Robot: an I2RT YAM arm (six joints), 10 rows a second.
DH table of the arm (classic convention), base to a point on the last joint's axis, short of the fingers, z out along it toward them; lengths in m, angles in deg. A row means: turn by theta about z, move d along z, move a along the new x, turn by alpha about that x. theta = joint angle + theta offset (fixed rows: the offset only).
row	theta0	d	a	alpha
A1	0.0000	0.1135	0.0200	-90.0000
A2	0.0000	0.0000	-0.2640	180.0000
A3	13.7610	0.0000	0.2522	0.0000
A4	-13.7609	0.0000	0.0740	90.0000
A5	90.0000	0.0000	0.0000	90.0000
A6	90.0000	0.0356	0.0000	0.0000
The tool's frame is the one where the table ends.
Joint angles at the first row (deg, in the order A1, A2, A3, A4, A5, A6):
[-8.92 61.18 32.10 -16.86 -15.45 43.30]
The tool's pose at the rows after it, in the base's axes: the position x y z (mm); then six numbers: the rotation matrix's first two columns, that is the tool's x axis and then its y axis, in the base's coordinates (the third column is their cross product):
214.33 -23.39 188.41 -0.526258 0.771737 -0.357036 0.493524 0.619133 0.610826
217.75 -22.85 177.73 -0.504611 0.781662 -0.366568 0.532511 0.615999 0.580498
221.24 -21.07 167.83 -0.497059 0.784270 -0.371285 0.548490 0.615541 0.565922
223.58 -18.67 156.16 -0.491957 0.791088 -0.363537 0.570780 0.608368 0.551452
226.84 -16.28 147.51 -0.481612 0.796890 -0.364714 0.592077 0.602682 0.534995
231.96 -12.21 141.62 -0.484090 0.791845 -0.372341 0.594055 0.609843 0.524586
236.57 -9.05 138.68 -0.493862 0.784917 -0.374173 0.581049 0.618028 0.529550
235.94 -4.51 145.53 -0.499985 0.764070 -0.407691 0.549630 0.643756 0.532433
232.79 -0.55 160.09 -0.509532 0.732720 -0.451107 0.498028 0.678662 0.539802
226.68 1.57 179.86 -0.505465 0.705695 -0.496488 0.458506 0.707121 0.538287
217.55 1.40 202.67 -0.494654 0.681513 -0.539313 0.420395 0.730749 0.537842
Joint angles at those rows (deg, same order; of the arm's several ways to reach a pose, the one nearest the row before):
[-8.56 63.66 30.79 -13.95 -14.28 44.96]
[-7.75 65.96 29.78 -11.57 -10.86 46.01]
[-6.89 68.27 28.76 -8.70 -9.08 46.73]
[-5.97 70.83 27.64 -6.05 -7.58 47.91]
[-4.98 73.27 27.14 -3.84 -5.60 49.08]
[-3.66 75.70 27.22 -1.67 -4.23 49.59]
[-2.85 77.41 27.47 0.16 -4.37 49.61]
[-1.62 75.63 27.52 0.10 -3.50 48.68]
[-0.65 71.79 28.00 -1.60 -3.34 46.73]
[0.00 66.71 29.23 -5.50 -2.55 44.94]
[0.00 61.01 30.97 -10.39 -2.25 43.00]

